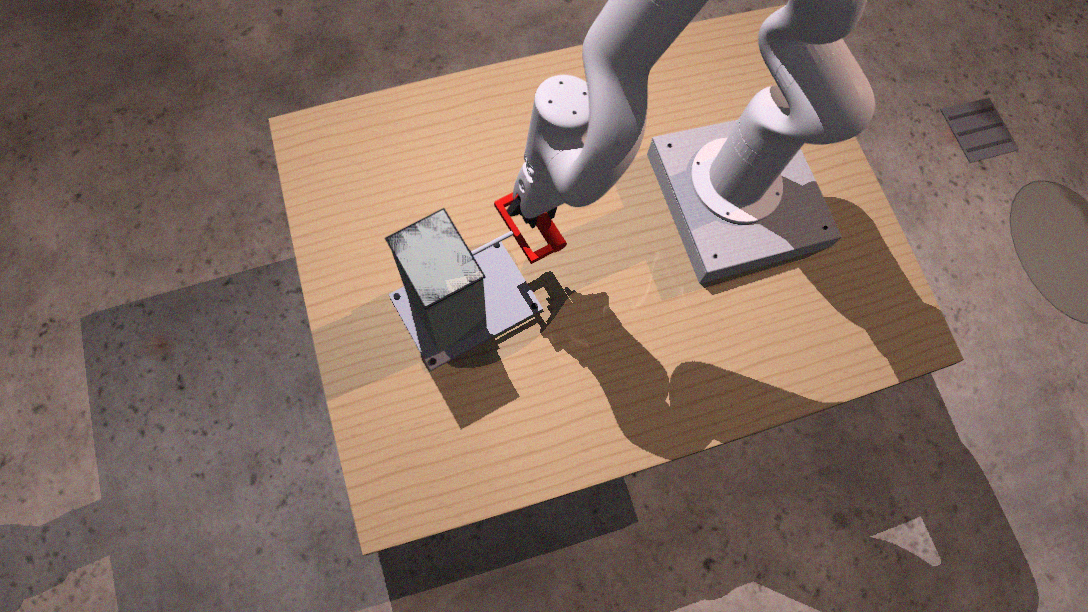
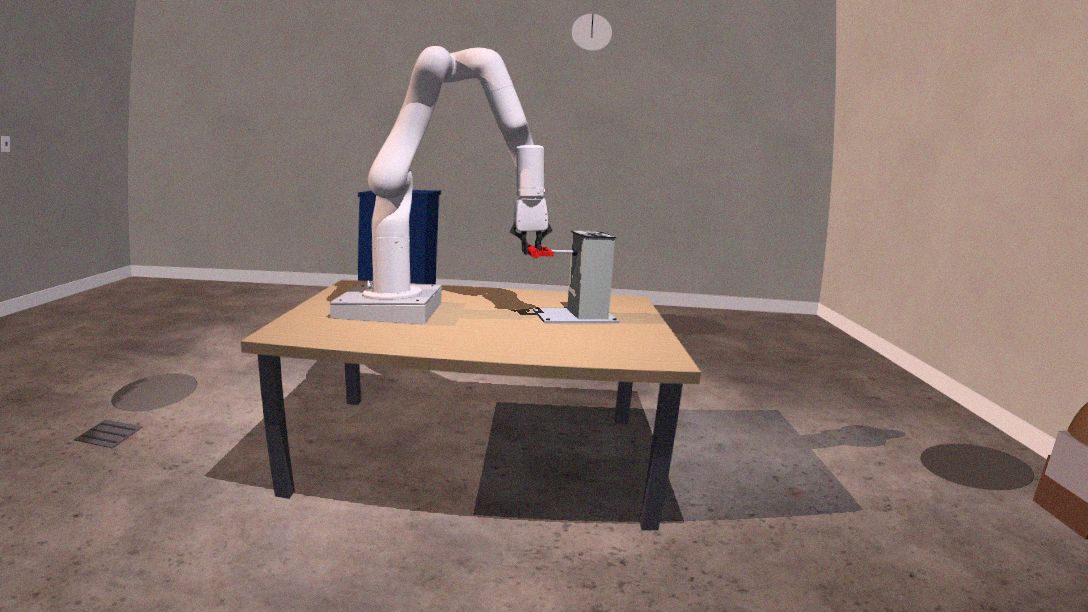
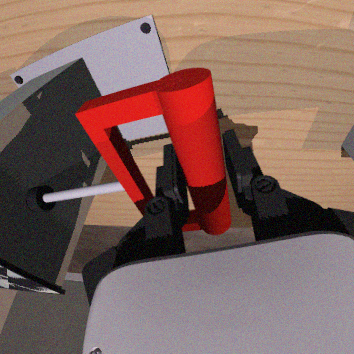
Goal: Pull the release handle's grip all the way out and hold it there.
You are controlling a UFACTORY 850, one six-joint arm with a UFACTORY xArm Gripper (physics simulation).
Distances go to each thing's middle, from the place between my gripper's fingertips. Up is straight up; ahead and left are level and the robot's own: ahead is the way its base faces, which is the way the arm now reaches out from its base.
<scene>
The pale base plate (image 1: 509, 300) lies 15 cm ahead of my hand, 2 cm to the left of it and 19 cm below it.
</scene>
